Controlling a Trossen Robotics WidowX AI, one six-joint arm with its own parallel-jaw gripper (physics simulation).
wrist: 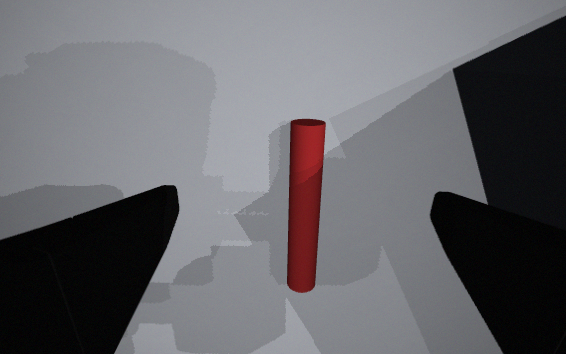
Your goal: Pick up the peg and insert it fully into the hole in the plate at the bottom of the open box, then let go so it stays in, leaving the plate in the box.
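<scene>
The red peg shows near the middle of the wrist view, a plain cylinder running up and down the picture with its darker end face at the top. My gripper is open, one black fingertip on each side of the peg with a wide gap to both. The peg touches neither finger. Whether the peg stands or lies on the grey surface, and how far the fingertips are from it in depth, I cannot tell for certain. The plate and its hole do not show in this view.
A dark, straight-edged object, possibly part of the box, stands at the right edge, partly behind the right finger. Shadows of the arm and gripper fall across the grey surface around the peg.
</scene>
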